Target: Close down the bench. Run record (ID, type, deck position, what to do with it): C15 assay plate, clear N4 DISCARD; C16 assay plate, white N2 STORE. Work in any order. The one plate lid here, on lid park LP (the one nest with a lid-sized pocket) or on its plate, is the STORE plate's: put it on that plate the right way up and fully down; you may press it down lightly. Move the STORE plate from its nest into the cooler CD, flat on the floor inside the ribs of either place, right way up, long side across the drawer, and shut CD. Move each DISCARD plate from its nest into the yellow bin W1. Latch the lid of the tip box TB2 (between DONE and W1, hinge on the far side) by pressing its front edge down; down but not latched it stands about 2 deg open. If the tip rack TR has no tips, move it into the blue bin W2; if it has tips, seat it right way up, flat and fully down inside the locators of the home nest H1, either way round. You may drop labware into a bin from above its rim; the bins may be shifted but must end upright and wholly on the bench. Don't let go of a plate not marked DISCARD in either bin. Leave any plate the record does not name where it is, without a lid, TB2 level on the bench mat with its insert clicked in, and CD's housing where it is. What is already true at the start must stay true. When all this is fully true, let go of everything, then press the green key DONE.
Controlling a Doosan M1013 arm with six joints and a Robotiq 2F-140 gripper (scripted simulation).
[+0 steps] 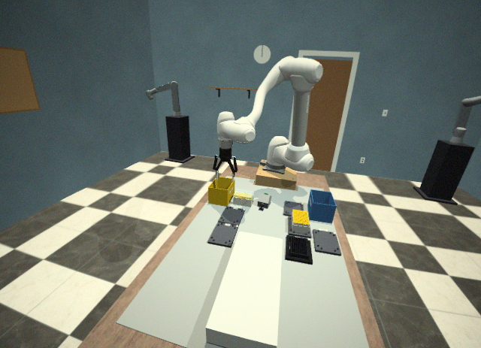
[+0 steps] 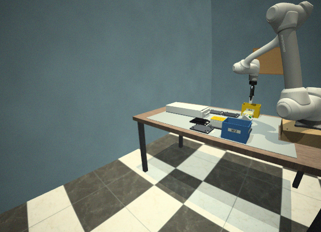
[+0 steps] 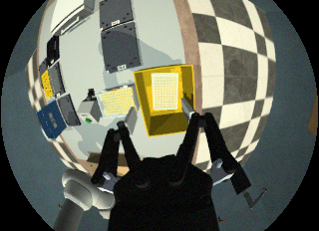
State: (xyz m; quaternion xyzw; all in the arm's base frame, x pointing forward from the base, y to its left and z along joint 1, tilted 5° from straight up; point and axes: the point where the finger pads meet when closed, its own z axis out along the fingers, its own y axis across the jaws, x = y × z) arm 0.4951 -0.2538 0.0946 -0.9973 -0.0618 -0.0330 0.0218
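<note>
Now: hand 500 mm to the right of the yellow-topped tip rack, 120 mm short of it and 110 mm above it. Also, from my hand: tip box TB2: 130 mm to the left, 120 mm below, 10 mm behind; yellow bin W1: 130 mm below, 20 mm to the right, 10 mm behind; clear plate: 160 mm below, 20 mm to the right.
</note>
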